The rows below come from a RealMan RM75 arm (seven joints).
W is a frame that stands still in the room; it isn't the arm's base.
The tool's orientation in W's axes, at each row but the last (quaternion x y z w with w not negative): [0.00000 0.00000 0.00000 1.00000]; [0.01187 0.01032 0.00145 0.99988]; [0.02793 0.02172 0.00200 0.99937]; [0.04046 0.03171 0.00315 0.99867]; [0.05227 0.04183 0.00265 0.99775]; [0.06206 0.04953 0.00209 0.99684]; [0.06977 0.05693 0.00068 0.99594]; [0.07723 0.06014 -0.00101 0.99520]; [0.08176 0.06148 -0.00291 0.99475]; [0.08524 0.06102 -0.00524 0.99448]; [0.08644 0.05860 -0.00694 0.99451]
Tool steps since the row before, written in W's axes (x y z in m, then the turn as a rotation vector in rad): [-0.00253 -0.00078 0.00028 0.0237 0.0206 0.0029]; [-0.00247 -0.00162 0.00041 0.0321 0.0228 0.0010]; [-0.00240 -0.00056 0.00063 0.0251 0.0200 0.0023]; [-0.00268 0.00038 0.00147 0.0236 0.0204 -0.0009]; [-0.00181 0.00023 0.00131 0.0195 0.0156 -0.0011]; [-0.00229 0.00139 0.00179 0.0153 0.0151 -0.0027]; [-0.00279 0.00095 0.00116 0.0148 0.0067 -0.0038]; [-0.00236 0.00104 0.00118 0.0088 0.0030 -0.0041]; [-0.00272 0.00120 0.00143 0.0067 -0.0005 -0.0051]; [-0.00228 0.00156 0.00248 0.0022 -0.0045 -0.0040]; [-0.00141 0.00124 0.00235 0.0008 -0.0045 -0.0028]
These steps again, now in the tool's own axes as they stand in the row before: [-0.00253 -0.00078 0.00028 0.0237 0.0206 0.0029]; [-0.00248 -0.00160 0.00040 0.0321 0.0227 0.0011]; [-0.00243 -0.00052 0.00056 0.0251 0.0200 0.0023]; [-0.00276 0.00051 0.00126 0.0238 0.0202 -0.0010]; [-0.00191 0.00037 0.00112 0.0197 0.0154 -0.0011]; [-0.00244 0.00160 0.00137 0.0156 0.0147 -0.0030]; [-0.00289 0.00108 0.00069 0.0152 0.0062 -0.0030]; [-0.00248 0.00118 0.00072 0.0092 0.0024 -0.0034]; [-0.00287 0.00137 0.00087 0.0073 -0.0012 -0.0041]; [-0.00257 0.00191 0.00189 0.0027 -0.0051 -0.0029]; [-0.00168 0.00159 0.00192 0.0011 -0.0049 -0.0019]
